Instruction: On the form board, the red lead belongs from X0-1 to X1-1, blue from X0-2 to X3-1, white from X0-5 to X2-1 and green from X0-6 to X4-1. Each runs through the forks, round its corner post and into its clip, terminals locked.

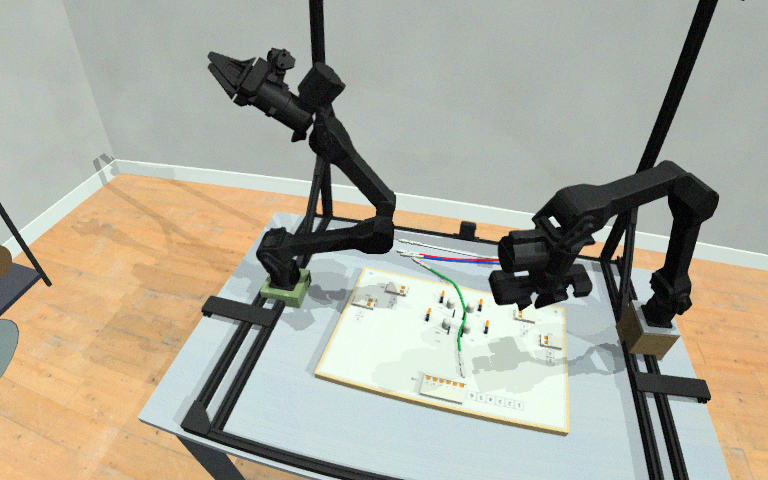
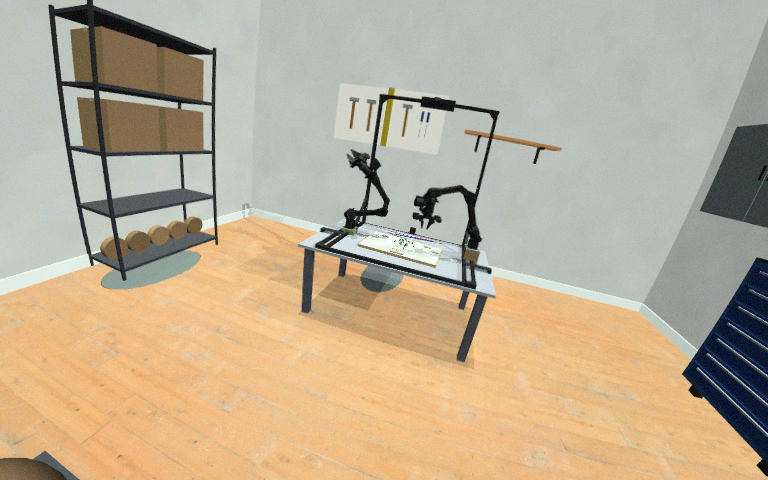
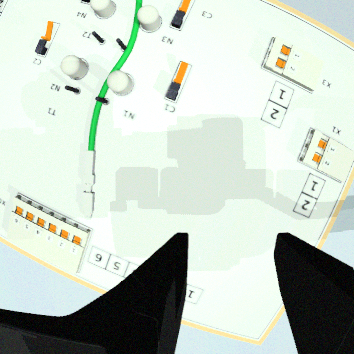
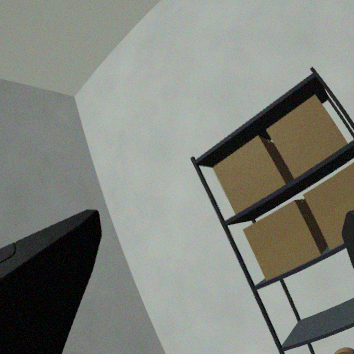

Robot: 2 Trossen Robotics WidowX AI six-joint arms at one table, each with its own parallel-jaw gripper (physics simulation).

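Pixels of known places: left gripper, fingertip midpoint: (image 1: 527, 308) (image 2: 424, 229) (image 3: 232, 244); right gripper, fingertip midpoint: (image 1: 208, 59) (image 2: 348, 151) (image 4: 228, 224); left arm's base, origin of the base link: (image 1: 656, 316) (image 2: 472, 247); right arm's base, origin of the base link: (image 1: 285, 280) (image 2: 349, 227).
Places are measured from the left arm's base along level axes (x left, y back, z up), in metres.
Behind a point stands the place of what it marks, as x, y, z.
The green lead (image 1: 460, 295) {-0.075, -0.467, -0.076} (image 3: 131, 45) {-0.007, -0.451, -0.078} crosses the form board (image 1: 351, 350) {0.126, -0.699, -0.082} (image 3: 225, 30) {-0.045, -0.374, -0.082}, beside posts N1 (image 3: 120, 82) {0.031, -0.445, -0.057} and N3 (image 3: 149, 18) {-0.030, -0.438, -0.058}. Its near terminal lies loose beside connector X0 (image 1: 442, 389) {0.197, -0.496, -0.073} (image 3: 50, 235) {0.187, -0.486, -0.073}; its far end is off the board's back edge. The red lead (image 1: 464, 258) {-0.234, -0.455, -0.095}, blue lead (image 1: 464, 262) {-0.227, -0.455, -0.096} and white lead (image 1: 436, 247) {-0.273, -0.537, -0.096} lie behind the board, partly hidden by the left arm. My left gripper (image 1: 533, 304) {0.089, -0.356, 0.081} (image 2: 425, 224) {0.089, -0.356, 0.081} (image 3: 232, 244) {0.089, -0.356, 0.081} is partly open and empty above the board. My right gripper (image 1: 210, 62) {-0.003, -0.968, 0.487} (image 2: 350, 156) {-0.003, -0.968, 0.487} (image 4: 228, 224) {-0.003, -0.968, 0.487} is open, raised high away from the board.
Connectors X1 (image 1: 550, 340) {0.039, -0.251, -0.074} (image 3: 322, 155) {0.041, -0.257, -0.073} and X3 (image 1: 524, 315) {-0.029, -0.309, -0.072} (image 3: 290, 65) {-0.028, -0.310, -0.073} stand at the board's right. Clips C1 (image 3: 178, 81) {0.016, -0.401, -0.072} and C2 (image 3: 46, 39) {0.000, -0.539, -0.077} stand around the posts. A black frame (image 1: 243, 311) {0.075, -0.976, -0.076} borders the table. A shelf rack (image 2: 96, 169) stands at the far left of the room.
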